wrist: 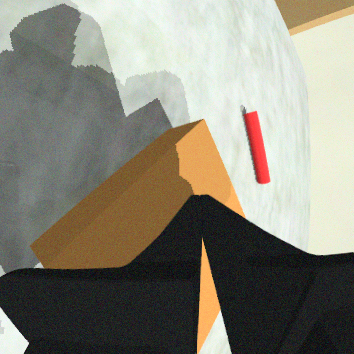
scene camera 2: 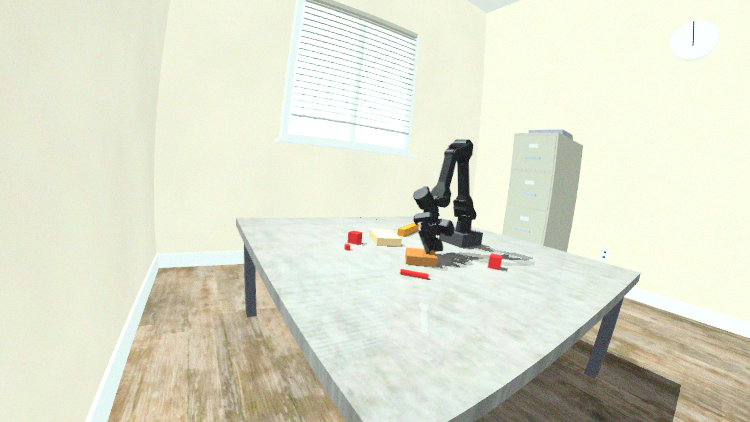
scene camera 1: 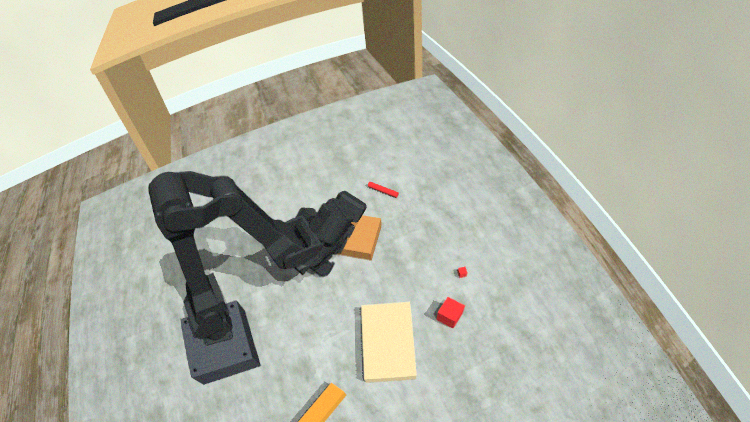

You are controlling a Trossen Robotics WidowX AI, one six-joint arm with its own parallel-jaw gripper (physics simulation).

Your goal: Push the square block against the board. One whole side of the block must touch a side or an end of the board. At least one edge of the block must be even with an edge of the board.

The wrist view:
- my gripper: 198, 202
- square block: 110, 226, touched by my gripper
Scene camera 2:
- my gripper: 427, 253
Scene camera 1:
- my gripper: 347, 225
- square block: 361, 244
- pale tan board: 388, 347, on the table
